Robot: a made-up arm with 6 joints. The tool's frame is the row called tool.
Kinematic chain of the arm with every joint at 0, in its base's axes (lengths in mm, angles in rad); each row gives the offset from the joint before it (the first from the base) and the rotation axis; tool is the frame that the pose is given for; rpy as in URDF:
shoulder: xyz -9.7 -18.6 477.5 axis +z
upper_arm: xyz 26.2 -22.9 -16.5 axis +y
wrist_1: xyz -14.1 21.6 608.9 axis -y
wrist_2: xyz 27 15.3 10.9 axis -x
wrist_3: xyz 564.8 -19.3 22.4 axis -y
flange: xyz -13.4 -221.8 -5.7 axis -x
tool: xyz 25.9 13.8 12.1 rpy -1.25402 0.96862 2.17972
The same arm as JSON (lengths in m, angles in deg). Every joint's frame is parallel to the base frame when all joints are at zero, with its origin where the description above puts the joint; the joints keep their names.
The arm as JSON. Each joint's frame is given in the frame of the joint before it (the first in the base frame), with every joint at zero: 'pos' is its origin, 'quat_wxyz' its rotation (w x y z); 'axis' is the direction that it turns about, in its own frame. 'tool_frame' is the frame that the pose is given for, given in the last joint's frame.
{
  "length_unit": "m",
  "angle_unit": "deg",
  "joints": [
    {
      "joint": "shoulder",
      "pos": [
        -0.0097,
        -0.0186,
        0.4775
      ],
      "quat_wxyz": [
        1.0,
        0.0,
        0.0,
        0.0
      ],
      "axis": "+z"
    },
    {
      "joint": "upper_arm",
      "pos": [
        0.0262,
        -0.0229,
        -0.0165
      ],
      "quat_wxyz": [
        1.0,
        0.0,
        0.0,
        0.0
      ],
      "axis": "+y"
    },
    {
      "joint": "wrist_1",
      "pos": [
        -0.0141,
        0.0216,
        0.6089
      ],
      "quat_wxyz": [
        1.0,
        0.0,
        0.0,
        0.0
      ],
      "axis": "-y"
    },
    {
      "joint": "wrist_2",
      "pos": [
        0.027,
        0.0153,
        0.0109
      ],
      "quat_wxyz": [
        1.0,
        0.0,
        0.0,
        0.0
      ],
      "axis": "-x"
    },
    {
      "joint": "wrist_3",
      "pos": [
        0.5648,
        -0.0193,
        0.0224
      ],
      "quat_wxyz": [
        1.0,
        0.0,
        0.0,
        0.0
      ],
      "axis": "-y"
    },
    {
      "joint": "flange",
      "pos": [
        -0.0134,
        -0.2218,
        -0.0057
      ],
      "quat_wxyz": [
        1.0,
        0.0,
        0.0,
        0.0
      ],
      "axis": "-x"
    }
  ],
  "tool_frame": {
    "pos": [
      0.0259,
      0.0138,
      0.0121
    ],
    "quat_wxyz": [
      0.089343,
      -0.574475,
      -0.285928,
      0.761736
    ]
  }
}

